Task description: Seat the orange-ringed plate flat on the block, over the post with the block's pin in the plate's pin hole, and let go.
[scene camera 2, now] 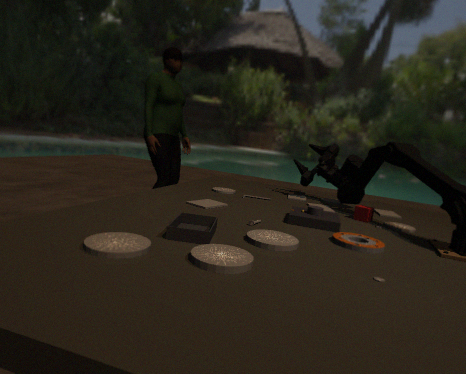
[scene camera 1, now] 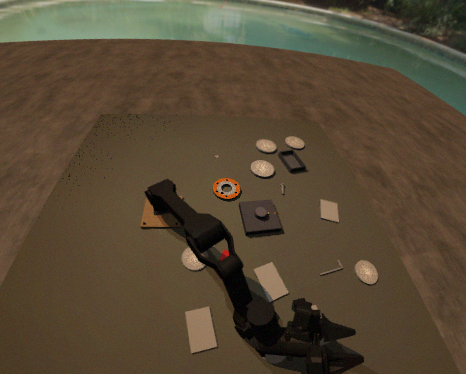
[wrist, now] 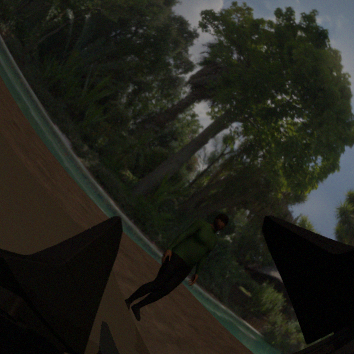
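Note:
The orange-ringed plate [scene camera 1: 217,189] [scene camera 2: 375,244] lies flat on the table, apart from the block, with its grey inner ring and open centre showing. The dark square block [scene camera 1: 250,225] [scene camera 2: 312,220] carries a round post [scene camera 1: 261,212] [scene camera 2: 315,209] with small orange details beside it; which is the pin is too small to tell. My gripper [scene camera 1: 359,345] [scene camera 2: 303,153] [wrist: 194,224] is open and empty, raised above the table, far from plate and block. Its fingers point outward to the surroundings. Neither plate nor block shows in the wrist view.
A black open tray [scene camera 1: 301,168] [scene camera 2: 172,233] stands beyond the block, near pale discs [scene camera 1: 262,168] [scene camera 2: 221,257]. A red cube [scene camera 1: 225,255] [scene camera 2: 363,213] is partly under my arm. Pale cards [scene camera 1: 271,281], a small bolt [scene camera 1: 283,189] and an L-shaped key [scene camera 1: 331,270] lie around. A person [scene camera 2: 167,110] [wrist: 187,247] stands beyond the table.

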